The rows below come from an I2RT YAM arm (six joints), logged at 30 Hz.
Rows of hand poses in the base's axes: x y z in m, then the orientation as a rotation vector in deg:
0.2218 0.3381 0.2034 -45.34 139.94 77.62
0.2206 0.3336 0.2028 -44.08 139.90 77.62
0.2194 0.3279 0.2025 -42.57 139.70 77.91
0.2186 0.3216 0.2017 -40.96 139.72 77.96
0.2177 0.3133 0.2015 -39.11 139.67 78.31
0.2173 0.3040 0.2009 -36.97 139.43 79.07
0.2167 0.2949 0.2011 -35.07 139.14 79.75
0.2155 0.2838 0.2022 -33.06 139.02 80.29
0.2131 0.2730 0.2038 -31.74 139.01 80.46
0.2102 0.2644 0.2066 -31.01 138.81 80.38
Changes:
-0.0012 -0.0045 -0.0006 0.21 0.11 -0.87
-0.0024 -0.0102 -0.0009 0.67 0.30 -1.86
-0.0032 -0.0165 -0.0017 0.92 0.54 -2.95
-0.0041 -0.0248 -0.0019 1.37 0.94 -4.12
-0.0045 -0.0341 -0.0025 2.14 1.50 -5.40
-0.0051 -0.0432 -0.0023 2.87 1.96 -6.54
-0.0063 -0.0543 -0.0012 3.46 2.50 -7.75
-0.0087 -0.0651 0.0004 3.72 2.82 -8.59
-0.0116 -0.0737 0.0032 3.89 2.76 -9.14

